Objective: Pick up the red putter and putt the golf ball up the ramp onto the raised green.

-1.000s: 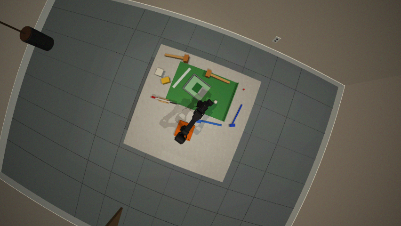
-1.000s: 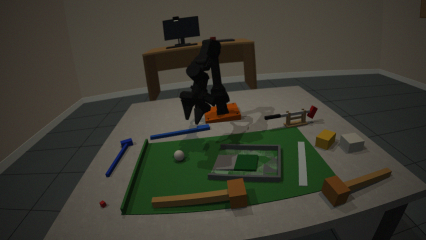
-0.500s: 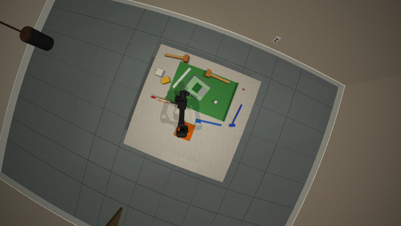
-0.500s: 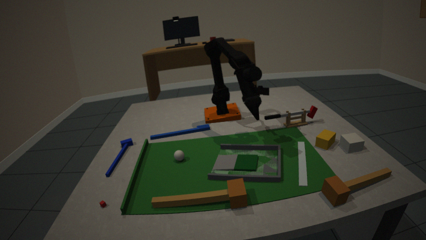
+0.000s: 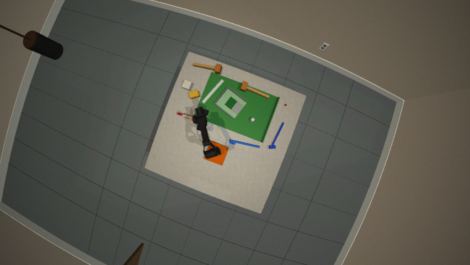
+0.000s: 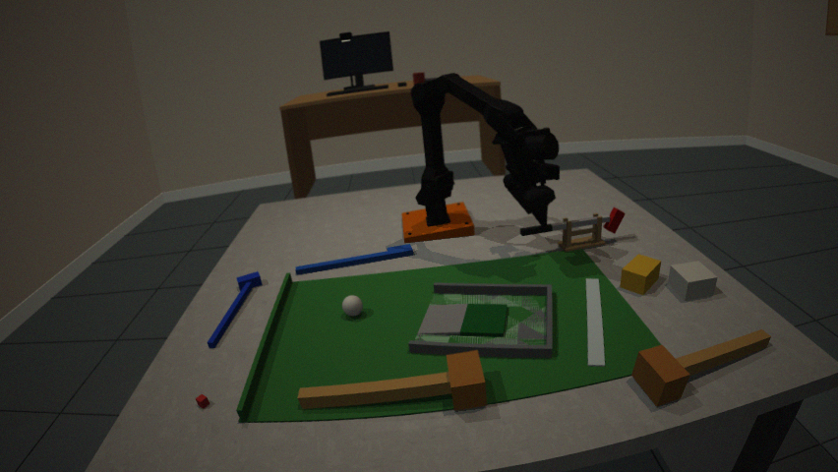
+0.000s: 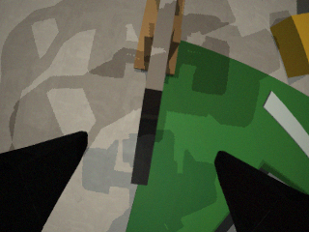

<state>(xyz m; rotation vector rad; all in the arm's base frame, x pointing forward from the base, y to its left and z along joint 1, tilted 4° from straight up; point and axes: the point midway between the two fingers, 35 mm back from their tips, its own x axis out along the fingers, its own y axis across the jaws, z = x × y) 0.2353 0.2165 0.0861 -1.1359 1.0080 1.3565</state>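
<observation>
My gripper tip is 20 mm past the wooden rack, 130 mm to the right of it and 60 mm above it. From my gripper tip the other things lie so: yellow block: 210 mm ahead, 190 mm to the left, 70 mm below; then white strip: 300 mm ahead, 30 mm to the left, 90 mm below; then white golf ball: 180 mm ahead, 430 mm to the right, 70 mm below.
</observation>
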